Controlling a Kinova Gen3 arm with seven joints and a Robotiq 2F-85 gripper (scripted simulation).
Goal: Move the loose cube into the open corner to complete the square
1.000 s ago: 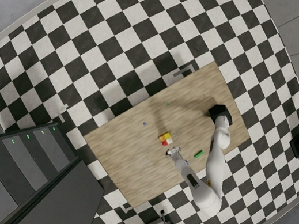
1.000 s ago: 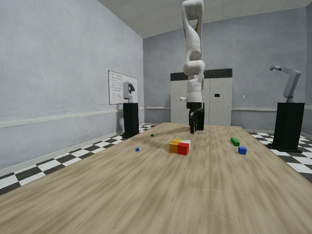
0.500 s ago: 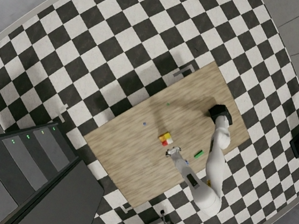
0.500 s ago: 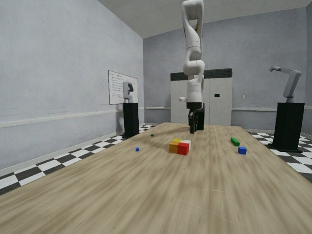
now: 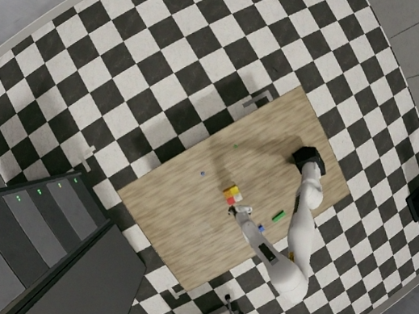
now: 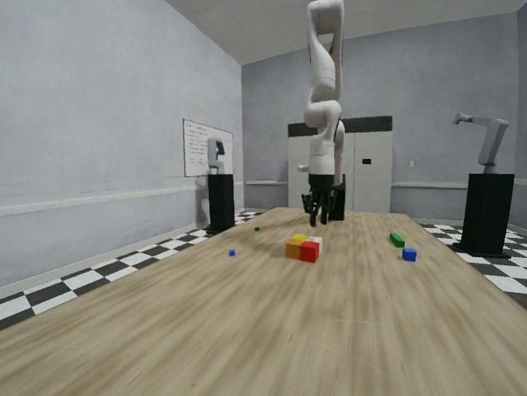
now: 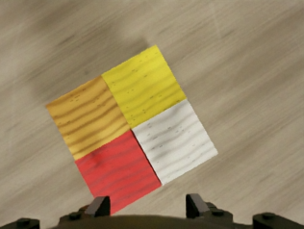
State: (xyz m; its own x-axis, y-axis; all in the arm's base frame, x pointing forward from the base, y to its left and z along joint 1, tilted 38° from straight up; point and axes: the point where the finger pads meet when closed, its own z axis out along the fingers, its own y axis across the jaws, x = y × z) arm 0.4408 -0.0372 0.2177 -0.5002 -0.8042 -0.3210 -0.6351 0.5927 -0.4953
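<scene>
My hand is 100 mm above the red cube, 30 mm to the left of it and 10 mm short of it. Also, from my hand: green block (290 mm to the left, 200 mm behind, 110 mm below).
</scene>
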